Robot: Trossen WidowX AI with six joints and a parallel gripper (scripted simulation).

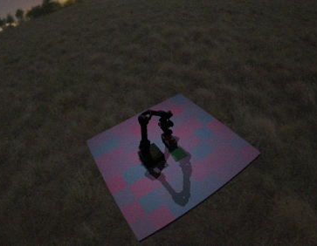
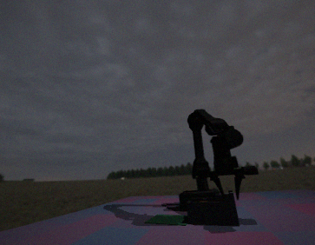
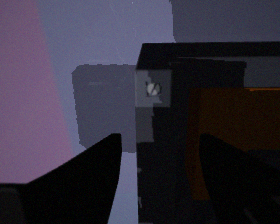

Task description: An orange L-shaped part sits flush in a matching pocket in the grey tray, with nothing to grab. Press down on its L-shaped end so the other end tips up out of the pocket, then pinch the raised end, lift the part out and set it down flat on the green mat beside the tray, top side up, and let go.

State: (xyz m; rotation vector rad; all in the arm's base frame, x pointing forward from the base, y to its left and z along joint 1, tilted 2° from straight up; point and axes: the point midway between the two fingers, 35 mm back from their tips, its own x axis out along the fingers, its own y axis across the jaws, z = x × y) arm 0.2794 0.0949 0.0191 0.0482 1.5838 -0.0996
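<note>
Now: the orange L-shaped part 6 cm to the right of my gripper tip, 2 cm below it and 1 cm behind it. From my gripper tip the other things lie so: green mat 22 cm to the right, 8 cm below, 3 cm behind.
</note>
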